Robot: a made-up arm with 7 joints.
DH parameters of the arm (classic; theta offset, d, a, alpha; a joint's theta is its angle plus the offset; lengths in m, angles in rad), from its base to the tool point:
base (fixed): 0 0.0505 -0.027 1.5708
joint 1: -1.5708 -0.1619 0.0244 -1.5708
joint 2: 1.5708 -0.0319 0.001 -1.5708
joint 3: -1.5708 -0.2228 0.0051 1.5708
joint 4: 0 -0.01 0.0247 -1.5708
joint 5: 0 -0.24 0.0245 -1.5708
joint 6: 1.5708 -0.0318 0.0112 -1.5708
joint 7: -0.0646 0 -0.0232 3.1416
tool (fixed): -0.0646 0.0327 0 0
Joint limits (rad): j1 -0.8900..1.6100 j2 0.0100..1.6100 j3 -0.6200..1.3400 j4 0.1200..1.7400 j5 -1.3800..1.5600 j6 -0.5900..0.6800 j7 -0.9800..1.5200
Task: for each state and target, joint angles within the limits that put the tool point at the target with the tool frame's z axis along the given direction. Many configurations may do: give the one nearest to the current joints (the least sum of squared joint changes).
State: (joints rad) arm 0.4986 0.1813 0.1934 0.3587 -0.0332 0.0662 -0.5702
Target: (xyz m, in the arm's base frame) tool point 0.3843 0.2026 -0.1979 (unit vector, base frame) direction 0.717 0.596 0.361
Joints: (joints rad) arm 0.7685 0.0100 0.2844 0.2488 0.4109 0.4775 -0.6004
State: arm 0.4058 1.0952 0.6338 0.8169 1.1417 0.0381 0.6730
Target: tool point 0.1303 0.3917 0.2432 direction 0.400 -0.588 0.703
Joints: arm -0.2274 1.6100 0.9755 1.2287 0.3132 0.5912 1.2773
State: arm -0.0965 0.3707 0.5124 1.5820 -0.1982 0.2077 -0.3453
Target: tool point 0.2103 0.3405 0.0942 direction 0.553 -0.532 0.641
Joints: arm 0.6112 0.7747 0.5103 1.6249 -0.8935 0.6800 -0.2456
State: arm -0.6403 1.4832 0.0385 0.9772 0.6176 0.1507 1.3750
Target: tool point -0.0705 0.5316 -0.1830 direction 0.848 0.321 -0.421
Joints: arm -0.8900 0.8681 0.5998 0.6454 -0.0827 0.6341 1.0234
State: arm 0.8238 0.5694 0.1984 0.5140 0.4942 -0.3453 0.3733
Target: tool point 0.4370 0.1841 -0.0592 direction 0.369 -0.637 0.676
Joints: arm 1.2231 0.2204 -0.5277 0.1373 -0.1778 0.1097 0.4389
